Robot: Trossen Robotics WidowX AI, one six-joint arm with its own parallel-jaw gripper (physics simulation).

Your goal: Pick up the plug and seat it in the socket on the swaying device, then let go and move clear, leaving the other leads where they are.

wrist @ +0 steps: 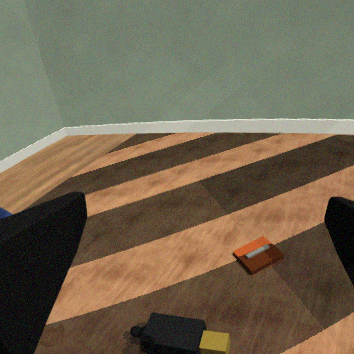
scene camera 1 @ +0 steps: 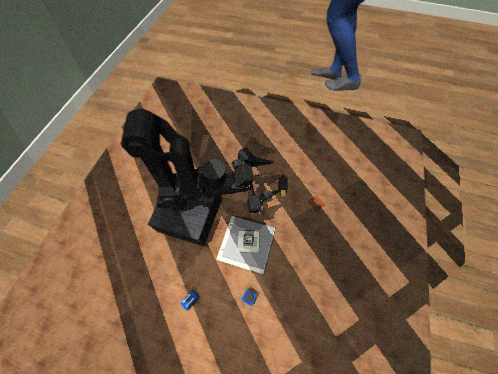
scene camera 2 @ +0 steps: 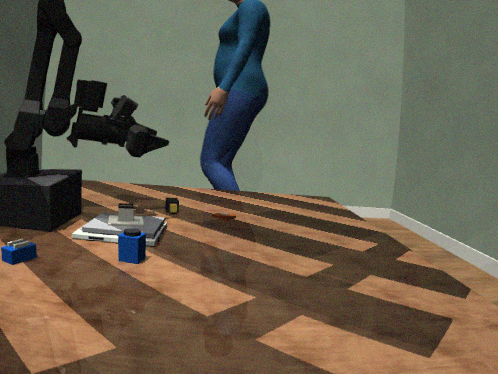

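Note:
The plug, a black block with a yellow end (scene camera 1: 283,186) (scene camera 2: 172,206) (wrist: 175,332), lies on the table beyond the device; it shows at the bottom of the wrist view, between the two fingers. The device, a grey plate over a white base (scene camera 1: 230,248) (scene camera 2: 92,228), stands in front of the robot's base. It bears a pale square mount with the small grey socket (scene camera 1: 248,239) (scene camera 2: 126,213). My gripper (scene camera 1: 276,175) (scene camera 2: 167,143) (wrist: 209,207) is open and empty, high above the table near the plug. Any cable is hard to make out.
An orange flat piece with a light bar (scene camera 1: 316,202) (scene camera 2: 223,216) (wrist: 258,255) lies beyond the plug. A blue block with a round dark top (scene camera 1: 249,297) (scene camera 2: 132,249) and a blue block with light bars (scene camera 1: 189,300) (scene camera 2: 19,253) lie near the device. A person (scene camera 1: 344,45) (scene camera 2: 235,95) stands behind.

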